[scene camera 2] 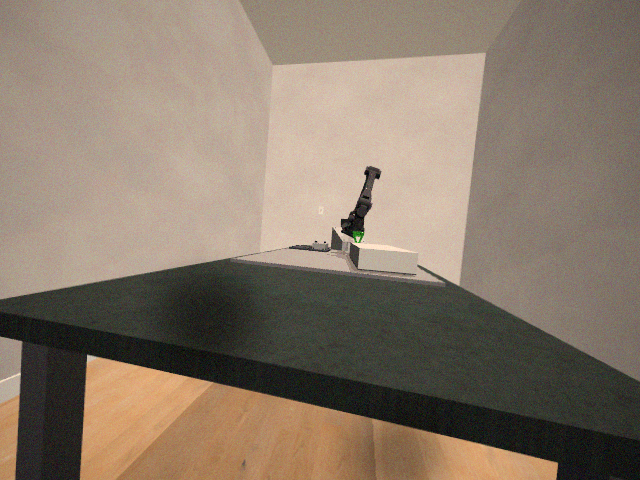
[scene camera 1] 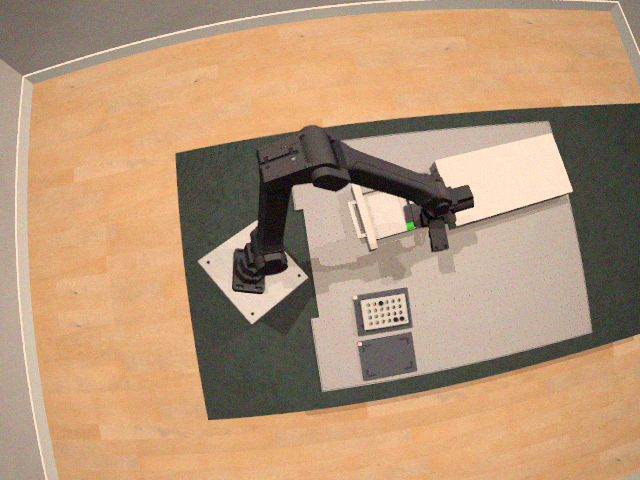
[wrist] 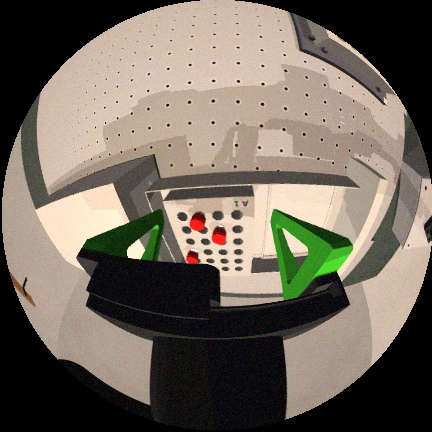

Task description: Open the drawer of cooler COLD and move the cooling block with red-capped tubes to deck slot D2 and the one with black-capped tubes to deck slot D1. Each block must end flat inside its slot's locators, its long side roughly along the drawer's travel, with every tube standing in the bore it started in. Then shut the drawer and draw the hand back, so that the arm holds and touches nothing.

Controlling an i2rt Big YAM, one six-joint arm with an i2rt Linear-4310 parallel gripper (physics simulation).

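Frame: origin at the arm's base, x down, y back, z left, level; centimetres.
Seen in the pictures: gripper, fingertip midpoint: (wrist: 216, 214); arm's base, link origin: (scene camera 2: 348, 233) (scene camera 1: 248, 272).
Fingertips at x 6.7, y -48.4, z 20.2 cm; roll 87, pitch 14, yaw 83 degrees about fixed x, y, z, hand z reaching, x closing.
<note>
Offsets run from my fingertips to a thing's top centre. "spot": to the spot under its first point.
The cooler's drawer (scene camera 1: 364, 217) (wrist: 295, 200) is open. The white block with red-capped tubes @(dx +1.2, dy +0.9, dz +5.5 cm) (wrist: 210, 204) lies in it, beside the cooler body (scene camera 1: 509, 175) (scene camera 2: 387, 258); three red caps show in the wrist view. My gripper (wrist: 216, 214) (scene camera 2: 357, 236) is open and empty, pointing down over this block with a green finger towards each side. The left finger appears closer to the block's edge than the right one. The arm hides this block in scene camera 1. The block with black-capped tubes @(dx +1.4, dy +10.2, dz -27.7 cm) (scene camera 1: 363, 316) (scene camera 2: 320, 246) sits flat on one dark slot plate @(spot: dx +5.2, dy +17.4, dz -32.3 cm) (scene camera 1: 357, 325), three black caps showing.
A second dark slot plate @(dx +4.6, dy +7.5, dz -41.1 cm) (scene camera 1: 386, 357) with corner locators lies beside the occupied one, bearing no block. Slot labels are not readable. The drawer's handle @(spot: dx +1.9, dy +21.2, dz -2.0 cm) (scene camera 1: 353, 219) faces the arm's base plate (scene camera 1: 219, 263). The cooler body stands tall close beside the gripper.
</note>
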